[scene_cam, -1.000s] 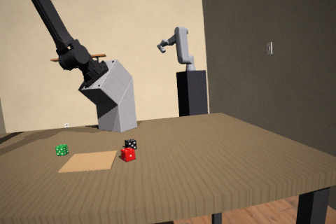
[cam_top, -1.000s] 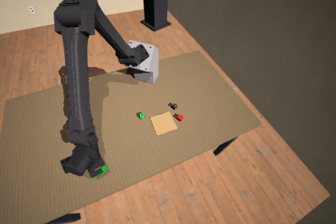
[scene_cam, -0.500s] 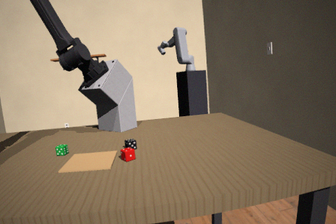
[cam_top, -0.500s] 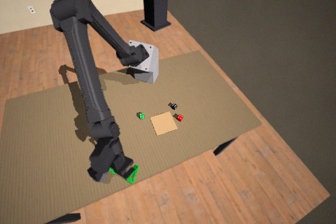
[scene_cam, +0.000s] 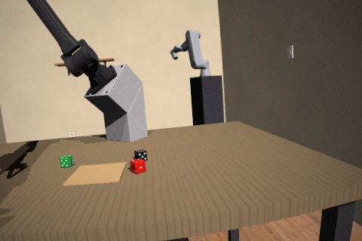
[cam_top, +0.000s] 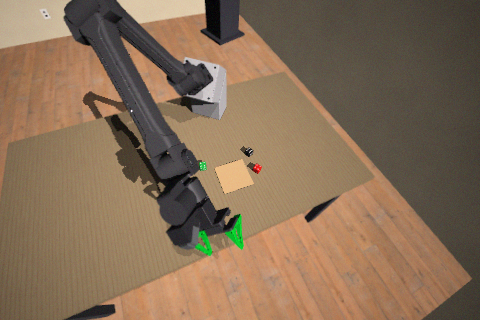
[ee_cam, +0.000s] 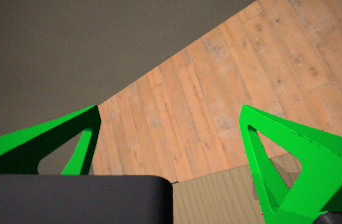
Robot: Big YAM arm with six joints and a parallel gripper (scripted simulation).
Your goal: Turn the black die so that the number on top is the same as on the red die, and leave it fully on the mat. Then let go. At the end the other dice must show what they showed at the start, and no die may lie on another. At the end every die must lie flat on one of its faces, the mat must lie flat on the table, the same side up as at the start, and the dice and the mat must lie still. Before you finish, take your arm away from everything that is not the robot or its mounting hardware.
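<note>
The black die is 400 mm to the left of my hand, 300 mm behind it and 280 mm below it. Round my hand: red die 360 mm to the left, 280 mm below, 210 mm behind; then tan mat 290 mm below, 260 mm to the left, 260 mm behind; then green die 380 mm behind, 280 mm below, 180 mm to the left.
</note>
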